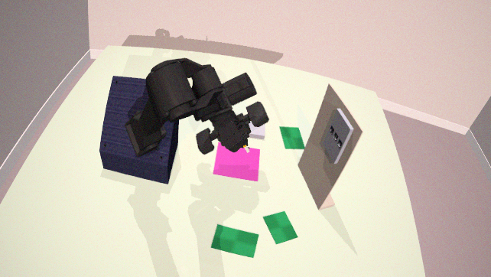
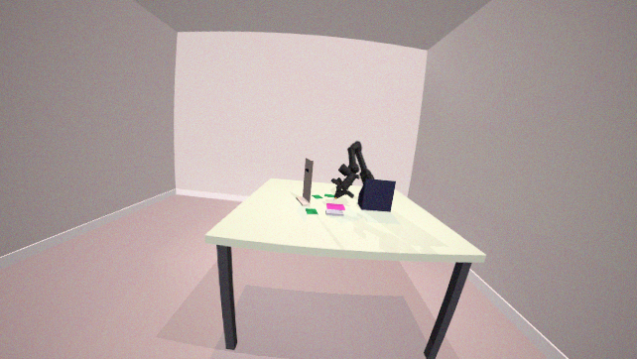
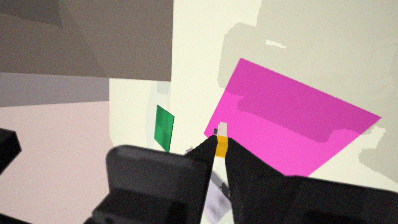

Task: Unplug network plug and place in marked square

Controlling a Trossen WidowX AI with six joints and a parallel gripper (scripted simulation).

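Right now my gripper tip is 1 cm past the magenta square and 6 cm above it. From my gripper tip the other things lie so: network plug right at my gripper tip; then upright panel 20 cm ahead, 8 cm to the right, 8 cm above.
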